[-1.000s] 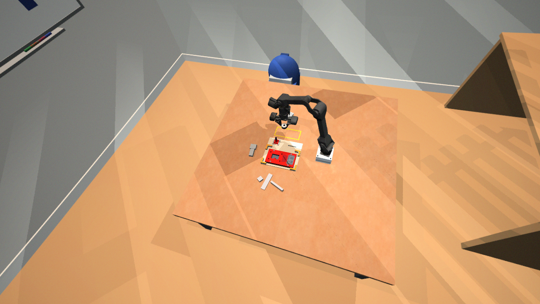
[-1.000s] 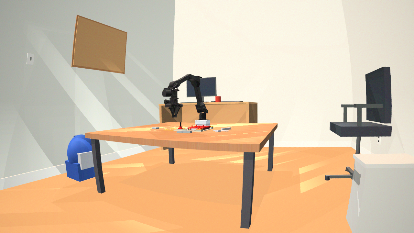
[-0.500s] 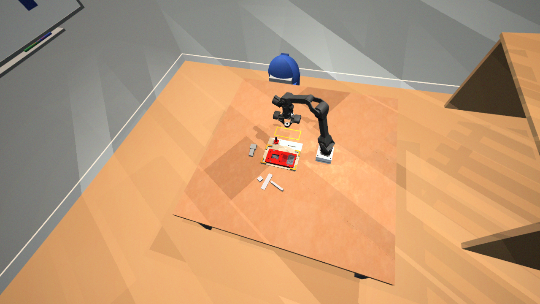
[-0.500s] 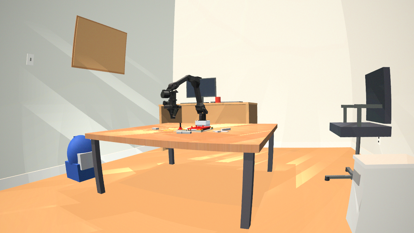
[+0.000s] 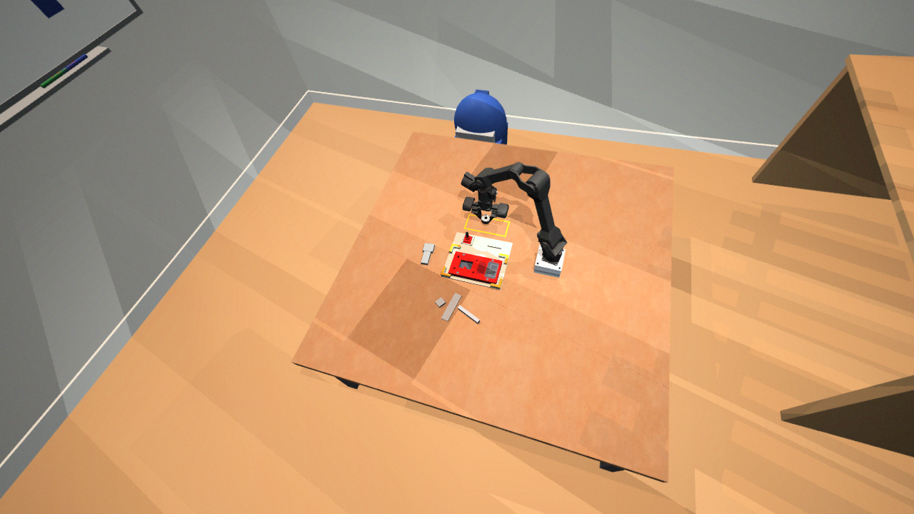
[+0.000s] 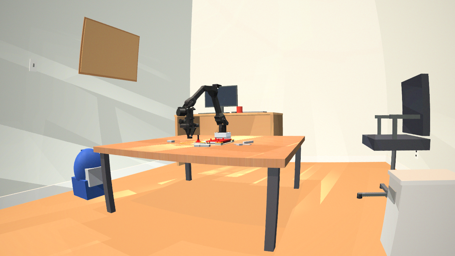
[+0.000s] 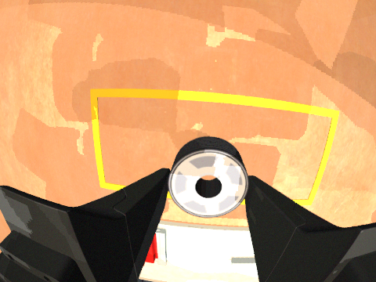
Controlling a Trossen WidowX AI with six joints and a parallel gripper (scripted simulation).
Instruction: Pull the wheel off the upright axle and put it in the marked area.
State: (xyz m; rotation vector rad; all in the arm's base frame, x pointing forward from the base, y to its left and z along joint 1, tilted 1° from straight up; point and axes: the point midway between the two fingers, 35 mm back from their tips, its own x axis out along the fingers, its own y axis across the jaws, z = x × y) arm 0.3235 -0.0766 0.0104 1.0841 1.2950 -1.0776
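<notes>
My gripper tip is now right at the wheel. The rest, counted from my gripper tip: upright axle 3 cm ahead, 11 cm to the left.
</notes>
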